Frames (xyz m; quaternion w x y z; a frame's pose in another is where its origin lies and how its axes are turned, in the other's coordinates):
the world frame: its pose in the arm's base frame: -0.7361 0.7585 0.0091 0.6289 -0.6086 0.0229 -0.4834
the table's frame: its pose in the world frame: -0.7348 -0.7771 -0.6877 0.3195 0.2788 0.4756 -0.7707
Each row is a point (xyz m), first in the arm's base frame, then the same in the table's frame.
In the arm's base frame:
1: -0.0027 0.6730 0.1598
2: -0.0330 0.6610 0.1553
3: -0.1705 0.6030 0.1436
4: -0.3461 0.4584 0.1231
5: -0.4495 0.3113 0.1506
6: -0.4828 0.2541 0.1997
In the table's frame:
1: -1.8780 -0.0402 -0.7254
2: -1.8472 -0.0286 -0.7247
3: -1.7104 0.0317 -0.7174
4: -1.5273 0.1638 -0.7518
5: -1.4284 0.3144 -0.7772
6: -1.4105 0.3931 -0.7608

